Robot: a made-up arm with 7 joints. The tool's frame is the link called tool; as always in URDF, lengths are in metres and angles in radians. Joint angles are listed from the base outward.
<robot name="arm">
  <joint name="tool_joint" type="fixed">
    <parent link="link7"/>
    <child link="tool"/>
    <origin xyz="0 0 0" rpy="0 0 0"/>
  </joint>
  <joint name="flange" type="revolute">
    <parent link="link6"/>
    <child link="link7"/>
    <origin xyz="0.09 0 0" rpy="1.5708 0 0"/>
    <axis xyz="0 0 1"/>
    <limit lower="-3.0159" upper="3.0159"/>
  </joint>
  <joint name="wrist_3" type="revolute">
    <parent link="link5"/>
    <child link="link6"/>
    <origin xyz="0 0 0" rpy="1.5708 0 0"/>
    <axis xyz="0 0 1"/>
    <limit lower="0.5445" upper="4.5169"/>
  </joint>
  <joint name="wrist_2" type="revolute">
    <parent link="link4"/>
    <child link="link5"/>
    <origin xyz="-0.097 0.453 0" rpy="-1.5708 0 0"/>
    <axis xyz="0 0 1"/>
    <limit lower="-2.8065" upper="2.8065"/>
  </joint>
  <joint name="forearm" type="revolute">
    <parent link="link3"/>
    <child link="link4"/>
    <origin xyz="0.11 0 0" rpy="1.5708 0 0"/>
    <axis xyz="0 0 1"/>
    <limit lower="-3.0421" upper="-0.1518"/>
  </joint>
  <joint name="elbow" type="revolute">
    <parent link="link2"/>
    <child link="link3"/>
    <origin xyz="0 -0.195 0" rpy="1.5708 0 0"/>
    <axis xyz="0 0 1"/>
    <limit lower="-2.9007" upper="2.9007"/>
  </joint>
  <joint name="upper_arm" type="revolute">
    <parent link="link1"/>
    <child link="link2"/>
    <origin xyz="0 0 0" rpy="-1.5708 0 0"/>
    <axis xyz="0 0 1"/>
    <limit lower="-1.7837" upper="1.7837"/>
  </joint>
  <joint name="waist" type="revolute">
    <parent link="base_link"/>
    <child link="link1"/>
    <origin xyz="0 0 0.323" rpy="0 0 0"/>
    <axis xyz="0 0 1"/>
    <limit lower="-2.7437" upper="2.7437"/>
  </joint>
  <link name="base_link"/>
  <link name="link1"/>
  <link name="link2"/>
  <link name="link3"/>
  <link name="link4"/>
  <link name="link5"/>
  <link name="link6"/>
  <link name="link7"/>
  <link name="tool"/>
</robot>
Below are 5 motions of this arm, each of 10 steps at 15 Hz.
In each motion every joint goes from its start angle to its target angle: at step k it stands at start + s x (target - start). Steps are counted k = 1, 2, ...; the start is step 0. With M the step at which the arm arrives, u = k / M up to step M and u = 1 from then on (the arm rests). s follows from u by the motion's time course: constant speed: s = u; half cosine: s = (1 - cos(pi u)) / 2; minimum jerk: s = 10 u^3 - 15 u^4 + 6 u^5.
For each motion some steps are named. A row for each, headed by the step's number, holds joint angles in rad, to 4 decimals.
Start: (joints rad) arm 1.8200 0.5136 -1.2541 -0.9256 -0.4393 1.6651 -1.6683
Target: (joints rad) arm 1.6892 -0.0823 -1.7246 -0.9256 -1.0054 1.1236 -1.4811
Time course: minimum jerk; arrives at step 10
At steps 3, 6, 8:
3: 1.7987 0.4164 -1.3308 -0.9256 -0.5316 1.5768 -1.6378
6: 1.7307 0.1069 -1.5752 -0.9256 -0.8257 1.2955 -1.5405
8: 1.6968 -0.0478 -1.6973 -0.9256 -0.9726 1.1550 -1.4919

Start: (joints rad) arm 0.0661 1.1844 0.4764 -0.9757 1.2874 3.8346 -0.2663
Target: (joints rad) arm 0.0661 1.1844 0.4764 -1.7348 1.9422 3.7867 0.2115
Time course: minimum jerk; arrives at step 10
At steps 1, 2, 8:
1: 0.0661 1.1844 0.4764 -0.9822 1.2930 3.8342 -0.2622
2: 0.0661 1.1844 0.4764 -1.0197 1.3253 3.8318 -0.2386
8: 0.0661 1.1844 0.4764 -1.6908 1.9043 3.7895 0.1838

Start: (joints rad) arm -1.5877 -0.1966 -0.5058 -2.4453 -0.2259 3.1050 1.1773
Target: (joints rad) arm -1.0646 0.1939 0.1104 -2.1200 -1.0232 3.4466 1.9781
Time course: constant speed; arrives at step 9
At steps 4, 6, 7, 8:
4: -1.3552 -0.0230 -0.2319 -2.3007 -0.5803 3.2568 1.5332
6: -1.2390 0.0637 -0.0950 -2.2284 -0.7574 3.3327 1.7112
7: -1.1808 0.1071 -0.0265 -2.1923 -0.8460 3.3707 1.8001
8: -1.1227 0.1505 0.0419 -2.1561 -0.9346 3.4086 1.8891

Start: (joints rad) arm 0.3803 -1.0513 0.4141 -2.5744 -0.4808 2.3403 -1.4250
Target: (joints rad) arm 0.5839 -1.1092 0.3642 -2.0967 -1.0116 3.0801 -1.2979
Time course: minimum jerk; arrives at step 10
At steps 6, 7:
6: 0.5193 -1.0908 0.3800 -2.2483 -0.8431 2.8453 -1.3382
7: 0.5507 -1.0998 0.3723 -2.1746 -0.9250 2.9595 -1.3186

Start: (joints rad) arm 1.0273 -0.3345 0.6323 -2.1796 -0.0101 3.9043 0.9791
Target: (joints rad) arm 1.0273 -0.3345 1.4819 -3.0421 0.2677 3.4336 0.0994
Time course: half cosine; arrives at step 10
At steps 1, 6, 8, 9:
1: 1.0273 -0.3345 0.6531 -2.2007 -0.0033 3.8928 0.9576
6: 1.0273 -0.3345 1.1884 -2.7441 0.1717 3.5962 0.4033
8: 1.0273 -0.3345 1.4008 -2.9597 0.2412 3.4785 0.1834
9: 1.0273 -0.3345 1.4611 -3.0210 0.2609 3.4451 0.1209

